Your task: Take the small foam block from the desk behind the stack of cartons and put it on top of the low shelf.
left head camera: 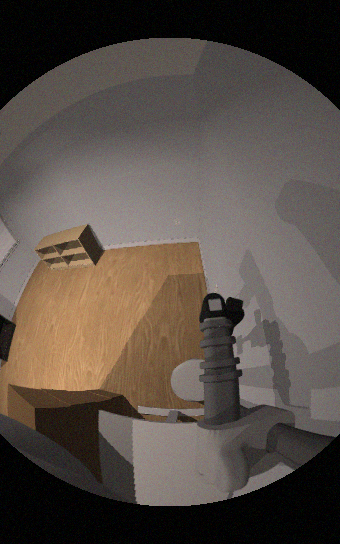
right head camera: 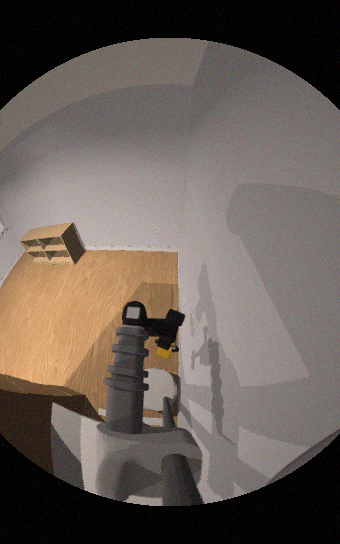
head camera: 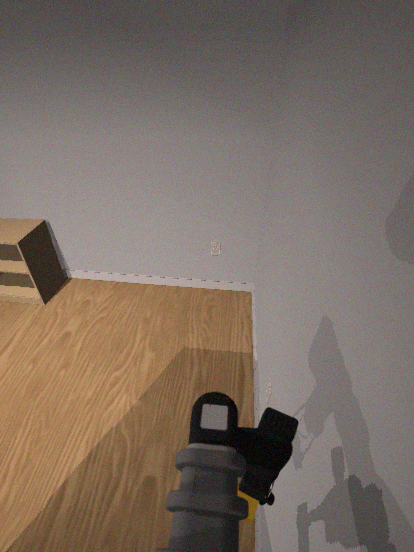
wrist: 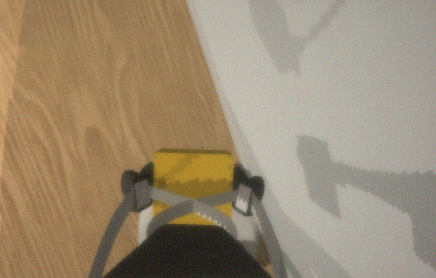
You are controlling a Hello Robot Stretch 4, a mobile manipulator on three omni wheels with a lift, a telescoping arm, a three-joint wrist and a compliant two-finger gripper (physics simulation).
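Where they show: gripper, between the fingertips: (wrist: 194,180); robot's base, origin of its link: (left head camera: 193,379) (right head camera: 154,388).
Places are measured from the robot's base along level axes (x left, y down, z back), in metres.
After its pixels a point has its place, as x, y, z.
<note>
The small yellow foam block (head camera: 248,506) (right head camera: 164,352) @(-0.080, -0.834, -0.226) (wrist: 193,167) @(-0.094, -0.835, -0.286) is held between the two fingertips of my gripper (wrist: 194,180) @(-0.088, -0.787, -0.269), which is shut on it. The gripper hangs in the air over the wood floor, close to the right wall; the arm partly hides it in the head view and hides it in the left head view. The low shelf (head camera: 22,229) @(1.579, -0.583, -1.756) (left head camera: 65,237) @(1.805, -0.583, -1.657) (right head camera: 47,231) @(1.912, -0.583, -1.714), light wood with open compartments, stands far off at the back left, apart from the gripper. The brown cartons (left head camera: 65,430) @(0.700, -0.832, 0.388) (right head camera: 25,422) and the pale desk (left head camera: 165,457) @(0.176, -0.693, 0.470) show at the lower left.
The wood floor (head camera: 115,340) @(0.750, 0.026, -1.291) (left head camera: 90,310) @(1.292, 0.027, -0.758) (right head camera: 65,295) @(1.355, 0.027, -0.956) runs from the cartons to the shelf. The right wall (head camera: 350,250) @(-0.234, -1.264, -0.553) (wrist: 370,100) @(-0.233, -0.854, -0.291) is close beside the wrist and carries the arm's shadow. A dark object (left head camera: 6,337) @(3.278, -0.073, 0.083) stands at the left edge of the left head view.
</note>
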